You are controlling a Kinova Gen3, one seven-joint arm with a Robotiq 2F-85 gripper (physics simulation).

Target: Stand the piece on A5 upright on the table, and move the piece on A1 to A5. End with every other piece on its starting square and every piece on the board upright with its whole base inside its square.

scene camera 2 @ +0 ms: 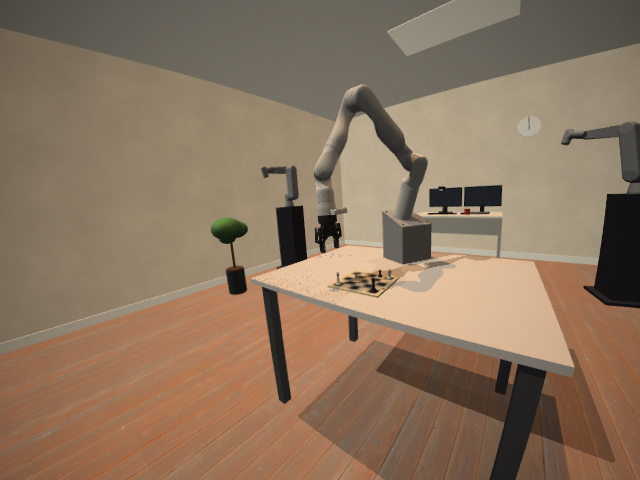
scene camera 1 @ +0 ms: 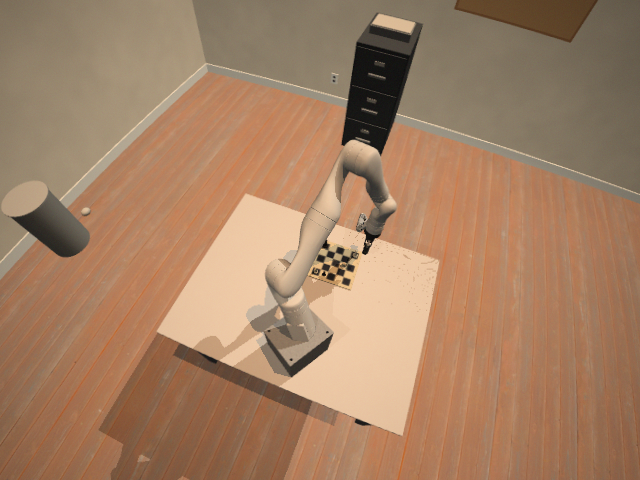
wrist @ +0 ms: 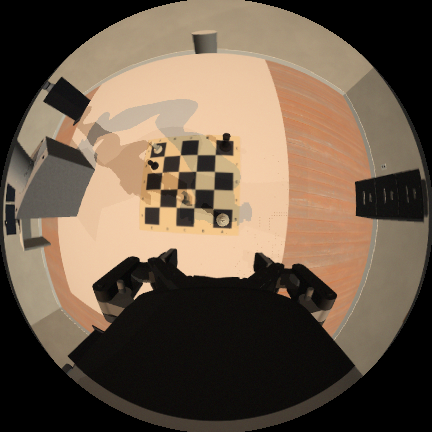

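Seen in the pictures: gripper, fingertip midpoint: point(scene camera 2: 330, 250) point(wrist: 215, 259); arm's base, link origin: point(scene camera 2: 402, 216) point(scene camera 1: 303, 329).
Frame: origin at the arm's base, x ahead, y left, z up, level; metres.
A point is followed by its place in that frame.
My gripper point(scene camera 1: 366, 251) @[x 0.470, y -0.195, z -0.092 m] point(scene camera 2: 329, 248) @[x 0.470, y -0.195, z -0.092 m] point(wrist: 215, 259) @[x 0.470, y -0.195, z -0.092 m] is open and empty, above the table beyond one edge of the chessboard point(scene camera 2: 356, 291) @[x 0.528, y -0.062, z -0.227 m] point(wrist: 236, 191) @[x 0.518, y -0.107, z -0.227 m]. The light piece point(scene camera 1: 354, 254) @[x 0.480, y -0.155, z -0.212 m] point(scene camera 2: 338, 279) @[x 0.488, y -0.156, z -0.206 m] point(wrist: 222, 219) @[x 0.483, y -0.157, z -0.178 m] stands upright on the corner square nearest the gripper, apparently A5; the labels are too small to read surely. The dark piece point(scene camera 2: 373, 285) @[x 0.510, y -0.003, z -0.203 m] point(wrist: 226, 141) @[x 0.508, y -0.007, z -0.200 m] stands upright on the other corner of that column, apparently A1. In scene camera 1 the arm partly hides that corner.
A light piece point(wrist: 158, 148) @[x 0.359, y 0.011, z -0.219 m] stands on the far left corner square in the wrist view, with a small dark piece point(scene camera 2: 379, 272) @[x 0.352, y -0.028, z -0.206 m] point(wrist: 153, 164) @[x 0.349, y -0.029, z -0.215 m] on the neighbouring square. Another light piece point(scene camera 1: 343, 265) @[x 0.408, y -0.111, z -0.213 m] point(wrist: 186, 198) @[x 0.418, y -0.112, z -0.221 m] stands in the board's inner part. The robot's base point(scene camera 1: 299, 345) @[x -0.062, y 0.001, z 0.017 m] point(scene camera 2: 407, 241) @[x 0.096, y 0.044, z -0.118 m] is on the table.
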